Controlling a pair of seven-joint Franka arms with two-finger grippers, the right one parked.
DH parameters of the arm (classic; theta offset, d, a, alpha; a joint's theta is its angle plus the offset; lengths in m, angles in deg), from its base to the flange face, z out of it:
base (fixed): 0 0 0 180
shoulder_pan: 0 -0.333 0 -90
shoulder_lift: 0 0 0 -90
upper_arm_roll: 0 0.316 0.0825 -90
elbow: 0 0 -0.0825 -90
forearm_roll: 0 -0.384 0 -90
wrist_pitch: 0 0 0.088 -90
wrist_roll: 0 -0.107 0 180
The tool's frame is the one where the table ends.
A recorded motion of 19 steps. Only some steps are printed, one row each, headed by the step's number.
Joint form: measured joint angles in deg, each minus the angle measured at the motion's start. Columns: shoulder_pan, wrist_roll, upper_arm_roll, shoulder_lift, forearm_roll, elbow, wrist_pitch.
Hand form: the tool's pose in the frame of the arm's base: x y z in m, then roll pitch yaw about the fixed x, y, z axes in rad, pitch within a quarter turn. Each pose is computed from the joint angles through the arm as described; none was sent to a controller.
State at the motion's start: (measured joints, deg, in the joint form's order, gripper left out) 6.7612 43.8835 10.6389 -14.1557 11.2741 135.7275 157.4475
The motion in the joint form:
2: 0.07 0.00 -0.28 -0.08 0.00 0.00 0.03
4: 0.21 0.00 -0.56 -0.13 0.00 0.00 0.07
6: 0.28 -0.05 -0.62 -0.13 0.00 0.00 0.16
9: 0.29 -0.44 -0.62 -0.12 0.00 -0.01 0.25
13: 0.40 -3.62 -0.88 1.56 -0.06 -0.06 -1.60
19: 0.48 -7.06 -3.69 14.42 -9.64 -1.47 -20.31
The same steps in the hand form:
2: 0.5208 0.0415 0.2354 3.0087 -0.0581 0.9995
4: 0.5210 0.0377 0.2349 3.0085 -0.0571 0.9924
6: 0.5212 0.0365 0.2350 3.0074 -0.0581 0.9895
9: 0.5215 0.0365 0.2353 3.0064 -0.0604 0.9827
13: 0.5217 0.0319 0.2473 3.0047 -0.0580 0.9187
19: 0.5083 -0.0028 0.3400 3.0920 -0.0311 0.6587

